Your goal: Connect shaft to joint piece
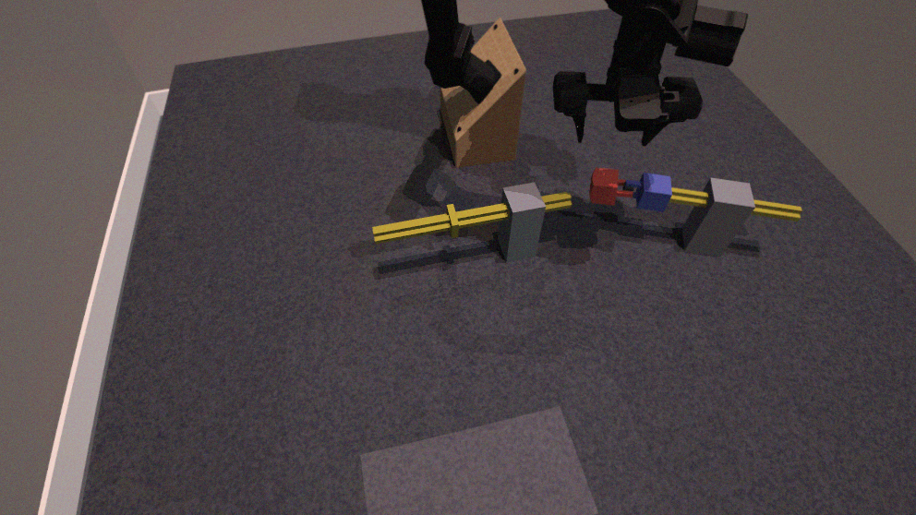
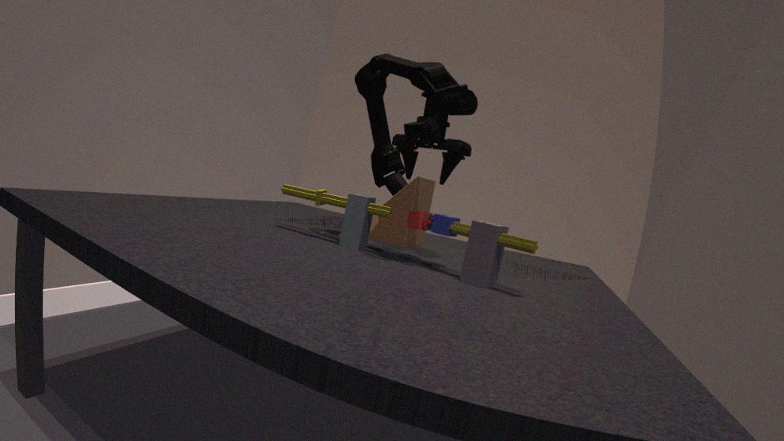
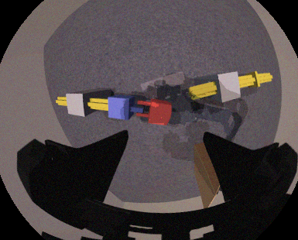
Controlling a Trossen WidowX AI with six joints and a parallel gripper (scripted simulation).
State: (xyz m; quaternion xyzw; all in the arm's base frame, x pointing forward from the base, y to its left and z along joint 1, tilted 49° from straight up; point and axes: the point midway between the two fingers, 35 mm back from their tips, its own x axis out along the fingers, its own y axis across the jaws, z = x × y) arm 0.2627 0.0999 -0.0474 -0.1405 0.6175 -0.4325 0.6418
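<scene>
The red joint piece lies 90 mm below my gripper tip, 10 mm to the left of it and 10 mm ahead of it.
</scene>
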